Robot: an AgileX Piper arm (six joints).
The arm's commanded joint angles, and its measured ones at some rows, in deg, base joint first. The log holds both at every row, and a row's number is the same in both.
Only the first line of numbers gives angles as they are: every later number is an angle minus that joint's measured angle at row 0.
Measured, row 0:
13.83, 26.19, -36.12, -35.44, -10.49, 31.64
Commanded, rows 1 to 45:
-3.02, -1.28, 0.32, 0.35, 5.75, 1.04
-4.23, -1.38, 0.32, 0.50, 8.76, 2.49
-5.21, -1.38, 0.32, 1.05, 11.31, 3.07
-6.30, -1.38, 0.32, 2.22, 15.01, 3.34
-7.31, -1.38, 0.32, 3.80, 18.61, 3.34
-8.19, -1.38, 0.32, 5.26, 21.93, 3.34
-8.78, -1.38, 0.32, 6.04, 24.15, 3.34
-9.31, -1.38, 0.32, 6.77, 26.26, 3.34
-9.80, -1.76, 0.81, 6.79, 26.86, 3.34
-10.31, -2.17, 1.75, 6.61, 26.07, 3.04
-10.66, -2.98, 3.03, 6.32, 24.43, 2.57
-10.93, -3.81, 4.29, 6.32, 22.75, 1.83
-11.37, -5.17, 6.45, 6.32, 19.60, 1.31
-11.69, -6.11, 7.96, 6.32, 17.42, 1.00
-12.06, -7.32, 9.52, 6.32, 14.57, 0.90
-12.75, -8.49, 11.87, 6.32, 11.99, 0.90
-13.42, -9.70, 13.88, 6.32, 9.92, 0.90
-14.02, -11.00, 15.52, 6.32, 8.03, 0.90
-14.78, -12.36, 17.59, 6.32, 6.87, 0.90
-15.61, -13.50, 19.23, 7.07, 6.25, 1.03
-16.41, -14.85, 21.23, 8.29, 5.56, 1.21
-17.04, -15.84, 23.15, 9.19, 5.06, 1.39
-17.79, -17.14, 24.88, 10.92, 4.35, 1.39
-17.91, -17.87, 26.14, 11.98, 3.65, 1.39
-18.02, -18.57, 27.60, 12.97, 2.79, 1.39
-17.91, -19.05, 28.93, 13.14, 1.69, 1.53
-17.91, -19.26, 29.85, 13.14, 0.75, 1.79
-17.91, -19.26, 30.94, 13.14, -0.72, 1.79
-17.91, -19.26, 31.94, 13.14, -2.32, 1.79
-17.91, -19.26, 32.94, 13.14, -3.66, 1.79
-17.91, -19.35, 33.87, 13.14, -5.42, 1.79
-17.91, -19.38, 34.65, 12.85, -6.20, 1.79
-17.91, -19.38, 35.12, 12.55, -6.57, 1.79
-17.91, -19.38, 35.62, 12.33, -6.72, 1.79
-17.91, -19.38, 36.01, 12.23, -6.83, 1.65
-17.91, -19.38, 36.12, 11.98, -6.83, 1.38
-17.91, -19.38, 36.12, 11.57, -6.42, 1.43
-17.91, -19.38, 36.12, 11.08, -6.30, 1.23
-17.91, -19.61, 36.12, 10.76, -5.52, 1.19
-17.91, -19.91, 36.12, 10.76, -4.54, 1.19
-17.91, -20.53, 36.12, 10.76, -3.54, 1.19
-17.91, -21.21, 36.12, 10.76, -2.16, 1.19
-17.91, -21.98, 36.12, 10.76, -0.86, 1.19
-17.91, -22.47, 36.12, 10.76, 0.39, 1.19
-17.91, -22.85, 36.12, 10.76, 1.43, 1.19
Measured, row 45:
-17.51, -21.64, 35.92, 11.22, -1.97, 1.51
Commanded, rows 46 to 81:
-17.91, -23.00, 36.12, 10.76, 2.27, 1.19
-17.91, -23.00, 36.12, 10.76, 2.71, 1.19
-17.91, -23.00, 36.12, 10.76, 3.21, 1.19
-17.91, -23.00, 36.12, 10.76, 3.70, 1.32
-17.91, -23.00, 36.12, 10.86, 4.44, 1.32
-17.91, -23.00, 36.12, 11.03, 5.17, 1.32
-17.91, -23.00, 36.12, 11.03, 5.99, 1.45
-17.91, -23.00, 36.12, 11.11, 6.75, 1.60
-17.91, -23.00, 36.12, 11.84, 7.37, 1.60
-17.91, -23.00, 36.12, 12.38, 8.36, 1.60
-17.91, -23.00, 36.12, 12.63, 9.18, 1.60
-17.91, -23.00, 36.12, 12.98, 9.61, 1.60
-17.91, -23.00, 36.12, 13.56, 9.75, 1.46
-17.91, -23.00, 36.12, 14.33, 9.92, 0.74
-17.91, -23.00, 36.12, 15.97, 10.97, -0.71
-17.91, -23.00, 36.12, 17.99, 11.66, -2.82
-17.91, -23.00, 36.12, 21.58, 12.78, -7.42
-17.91, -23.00, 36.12, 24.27, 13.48, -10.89
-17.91, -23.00, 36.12, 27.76, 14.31, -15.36
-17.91, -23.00, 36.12, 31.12, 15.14, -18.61
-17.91, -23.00, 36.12, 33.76, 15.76, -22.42
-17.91, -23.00, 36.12, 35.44, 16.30, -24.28
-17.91, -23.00, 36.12, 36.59, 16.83, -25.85
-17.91, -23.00, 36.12, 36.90, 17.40, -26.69
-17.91, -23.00, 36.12, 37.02, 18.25, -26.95
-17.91, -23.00, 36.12, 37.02, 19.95, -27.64
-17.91, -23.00, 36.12, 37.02, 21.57, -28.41
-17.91, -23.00, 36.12, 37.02, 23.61, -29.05
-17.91, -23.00, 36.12, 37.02, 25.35, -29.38
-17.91, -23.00, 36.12, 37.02, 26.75, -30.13
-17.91, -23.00, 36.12, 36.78, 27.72, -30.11
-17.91, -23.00, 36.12, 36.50, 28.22, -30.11
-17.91, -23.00, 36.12, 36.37, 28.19, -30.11
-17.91, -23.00, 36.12, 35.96, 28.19, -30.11
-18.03, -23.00, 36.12, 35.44, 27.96, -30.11
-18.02, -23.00, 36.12, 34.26, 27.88, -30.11
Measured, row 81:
-17.51, -22.87, 35.92, 36.09, 27.76, -29.38
